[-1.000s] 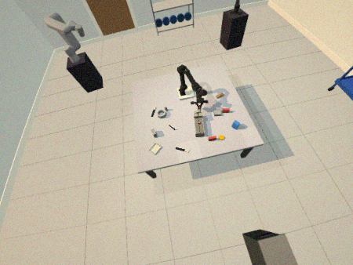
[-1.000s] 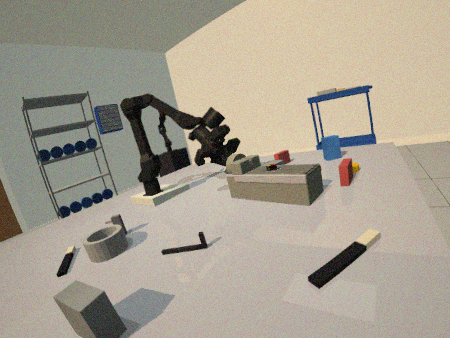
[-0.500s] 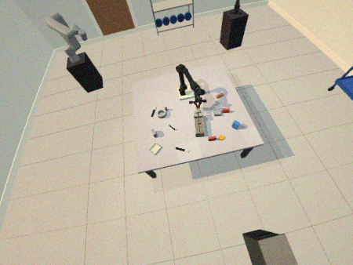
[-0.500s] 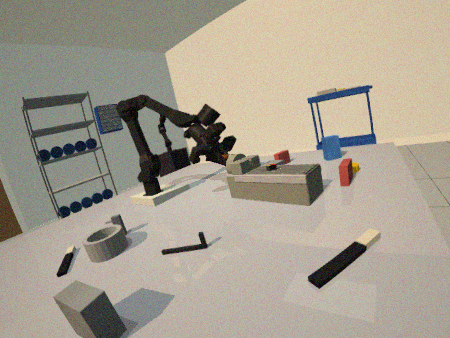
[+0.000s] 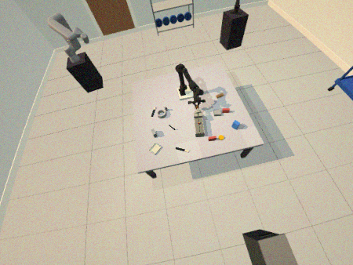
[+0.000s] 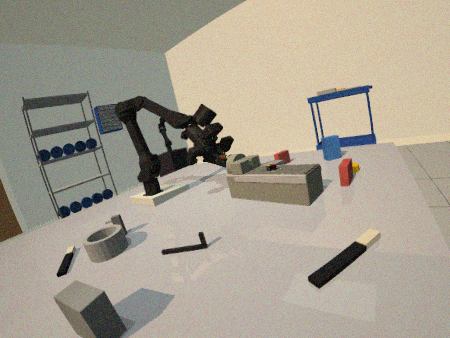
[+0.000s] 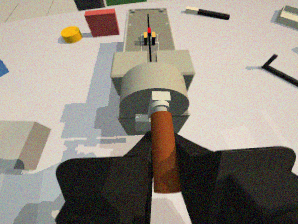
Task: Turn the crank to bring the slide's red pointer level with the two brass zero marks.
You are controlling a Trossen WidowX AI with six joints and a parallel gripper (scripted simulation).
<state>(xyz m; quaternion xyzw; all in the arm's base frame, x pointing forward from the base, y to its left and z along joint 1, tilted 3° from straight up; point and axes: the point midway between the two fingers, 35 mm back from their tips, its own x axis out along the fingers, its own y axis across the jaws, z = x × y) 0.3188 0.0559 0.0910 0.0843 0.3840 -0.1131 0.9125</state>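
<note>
My gripper tip is 17 cm short of the red pointer, 5 cm to the left of it and 1 cm above it. The rest, counted from my gripper tip: yellow disc 37 cm ahead, 12 cm to the left, 8 cm below; then black l-shaped piece 32 cm to the right, 8 cm below, 7 cm ahead; then brown crank handle 3 cm above, 2 cm behind.
</note>
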